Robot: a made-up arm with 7 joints. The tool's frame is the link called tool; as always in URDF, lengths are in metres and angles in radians. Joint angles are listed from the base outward.
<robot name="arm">
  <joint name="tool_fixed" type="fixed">
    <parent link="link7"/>
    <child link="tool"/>
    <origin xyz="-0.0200 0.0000 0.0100" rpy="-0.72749 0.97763 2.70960"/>
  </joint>
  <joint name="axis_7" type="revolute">
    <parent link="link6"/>
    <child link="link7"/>
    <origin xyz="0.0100 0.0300 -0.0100" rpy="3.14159 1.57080 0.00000"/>
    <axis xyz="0 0 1"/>
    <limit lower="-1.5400" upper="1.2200"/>
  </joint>
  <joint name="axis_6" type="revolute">
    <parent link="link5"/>
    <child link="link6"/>
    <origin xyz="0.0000 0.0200 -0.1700" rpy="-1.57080 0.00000 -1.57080"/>
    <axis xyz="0 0 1"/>
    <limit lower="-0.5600" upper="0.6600"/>
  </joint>
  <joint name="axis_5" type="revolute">
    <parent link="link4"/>
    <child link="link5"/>
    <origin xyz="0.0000 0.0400 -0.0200" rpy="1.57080 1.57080 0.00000"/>
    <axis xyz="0 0 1"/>
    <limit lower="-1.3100" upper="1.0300"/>
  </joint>
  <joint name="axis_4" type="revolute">
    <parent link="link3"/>
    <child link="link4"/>
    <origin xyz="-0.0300 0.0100 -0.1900" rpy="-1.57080 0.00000 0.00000"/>
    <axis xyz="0 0 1"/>
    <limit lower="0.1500" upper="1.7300"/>
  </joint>
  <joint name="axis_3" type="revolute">
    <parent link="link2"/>
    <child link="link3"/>
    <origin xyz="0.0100 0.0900 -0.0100" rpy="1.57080 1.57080 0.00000"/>
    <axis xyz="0 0 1"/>
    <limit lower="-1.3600" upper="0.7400"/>
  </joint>
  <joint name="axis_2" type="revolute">
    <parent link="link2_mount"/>
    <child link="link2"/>
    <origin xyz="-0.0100 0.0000 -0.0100" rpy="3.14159 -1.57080 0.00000"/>
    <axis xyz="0 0 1"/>
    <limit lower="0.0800" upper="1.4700"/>
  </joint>
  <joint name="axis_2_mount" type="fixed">
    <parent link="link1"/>
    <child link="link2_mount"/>
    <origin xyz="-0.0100 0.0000 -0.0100"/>
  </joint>
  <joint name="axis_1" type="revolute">
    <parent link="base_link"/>
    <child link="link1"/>
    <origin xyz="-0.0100 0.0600 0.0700" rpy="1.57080 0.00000 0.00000"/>
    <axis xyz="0 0 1"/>
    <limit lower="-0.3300" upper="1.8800"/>
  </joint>
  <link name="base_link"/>
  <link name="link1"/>
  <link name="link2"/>
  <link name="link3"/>
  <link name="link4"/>
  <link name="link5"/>
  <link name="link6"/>
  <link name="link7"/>
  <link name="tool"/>
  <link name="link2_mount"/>
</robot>
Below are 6 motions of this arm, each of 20 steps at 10 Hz.
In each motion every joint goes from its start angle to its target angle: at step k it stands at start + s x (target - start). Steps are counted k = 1, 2, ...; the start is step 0. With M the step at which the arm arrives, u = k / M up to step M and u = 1 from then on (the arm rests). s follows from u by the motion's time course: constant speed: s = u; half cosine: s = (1 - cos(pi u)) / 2; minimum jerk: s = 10 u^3 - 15 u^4 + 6 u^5.
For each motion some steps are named. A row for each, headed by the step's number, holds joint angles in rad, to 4 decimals.
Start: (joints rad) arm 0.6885 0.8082 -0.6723 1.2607 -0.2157 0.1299 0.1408
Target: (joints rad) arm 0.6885 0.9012 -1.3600 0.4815 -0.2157 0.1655 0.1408
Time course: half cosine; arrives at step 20
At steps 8, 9, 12, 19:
8: 0.6885 0.8403 -0.9099 0.9915 -0.2157 0.1422 0.1408
9: 0.6885 0.8474 -0.9624 0.9320 -0.2157 0.1449 0.1408
12: 0.6885 0.8691 -1.1224 0.7507 -0.2157 0.1532 0.1408
19: 0.6885 0.9006 -1.3558 0.4863 -0.2157 0.1653 0.1408

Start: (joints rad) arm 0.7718 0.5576 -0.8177 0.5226 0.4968 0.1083 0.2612
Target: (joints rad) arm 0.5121 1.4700 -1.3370 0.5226 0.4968 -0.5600 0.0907
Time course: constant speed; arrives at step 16
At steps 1, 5, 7, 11, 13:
1: 0.7556 0.6146 -0.8502 0.5226 0.4968 0.0665 0.2505
5: 0.6906 0.8427 -0.9800 0.5226 0.4968 -0.1005 0.2079
7: 0.6582 0.9568 -1.0449 0.5226 0.4968 -0.1841 0.1866
11: 0.5933 1.1849 -1.1747 0.5226 0.4968 -0.3512 0.1440
13: 0.5608 1.2989 -1.2396 0.5226 0.4968 -0.4347 0.1227

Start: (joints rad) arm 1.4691 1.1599 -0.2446 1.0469 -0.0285 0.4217 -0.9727
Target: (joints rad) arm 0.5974 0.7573 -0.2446 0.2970 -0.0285 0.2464 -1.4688
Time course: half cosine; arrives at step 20
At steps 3, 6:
3: 1.4216 1.1380 -0.2446 1.0060 -0.0285 0.4121 -0.9997
6: 1.2894 1.0769 -0.2446 0.8923 -0.0285 0.3856 -1.0749

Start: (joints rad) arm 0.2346 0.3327 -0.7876 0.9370 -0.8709 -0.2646 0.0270
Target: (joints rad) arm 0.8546 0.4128 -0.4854 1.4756 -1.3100 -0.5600 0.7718
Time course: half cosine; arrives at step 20
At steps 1, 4, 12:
1: 0.2384 0.3332 -0.7857 0.9403 -0.8736 -0.2664 0.0316
4: 0.2938 0.3403 -0.7587 0.9884 -0.9128 -0.2928 0.0981
12: 0.6404 0.3851 -0.5898 1.2895 -1.1583 -0.4579 0.5145

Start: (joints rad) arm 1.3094 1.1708 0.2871 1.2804 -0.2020 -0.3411 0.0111
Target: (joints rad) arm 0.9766 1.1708 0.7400 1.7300 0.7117 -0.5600 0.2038
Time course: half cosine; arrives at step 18
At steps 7, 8, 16, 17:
7: 1.1999 1.1708 0.4361 1.4283 0.0986 -0.4131 0.0745
8: 1.1719 1.1708 0.4742 1.4662 0.1755 -0.4315 0.0907
16: 0.9866 1.1708 0.7263 1.7164 0.6841 -0.5534 0.1980
17: 0.9791 1.1708 0.7366 1.7266 0.7048 -0.5583 0.2023

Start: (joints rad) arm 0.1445 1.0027 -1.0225 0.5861 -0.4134 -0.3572 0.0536
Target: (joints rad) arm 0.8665 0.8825 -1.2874 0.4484 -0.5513 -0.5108 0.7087
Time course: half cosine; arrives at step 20
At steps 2, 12, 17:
2: 0.1622 0.9998 -1.0290 0.5827 -0.4168 -0.3610 0.0696
12: 0.6171 0.9240 -1.1959 0.4960 -0.5037 -0.4577 0.4824
17: 0.8272 0.8891 -1.2730 0.4559 -0.5438 -0.5024 0.6730

